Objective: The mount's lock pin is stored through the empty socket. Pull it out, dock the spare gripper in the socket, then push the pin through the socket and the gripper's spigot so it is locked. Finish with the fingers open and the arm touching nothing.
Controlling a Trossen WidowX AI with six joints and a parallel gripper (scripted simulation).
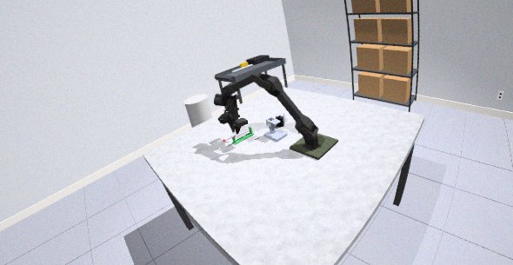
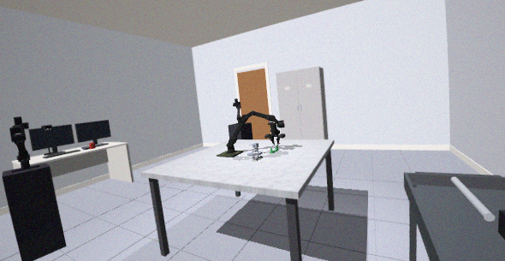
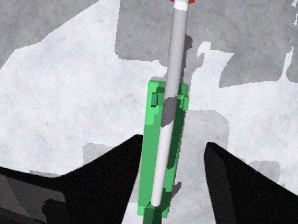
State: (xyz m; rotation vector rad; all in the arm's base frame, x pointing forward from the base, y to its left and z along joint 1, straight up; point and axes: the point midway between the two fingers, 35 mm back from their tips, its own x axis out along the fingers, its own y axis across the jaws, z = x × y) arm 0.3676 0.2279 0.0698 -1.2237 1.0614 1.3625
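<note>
Right now the green holder is 4 cm to the right of my gripper tip and 3 cm below it. Also, from my gripper tip: mount: 11 cm behind, 18 cm to the right; then spare gripper: 1 cm behind, 30 cm to the right, 2 cm below.
</note>
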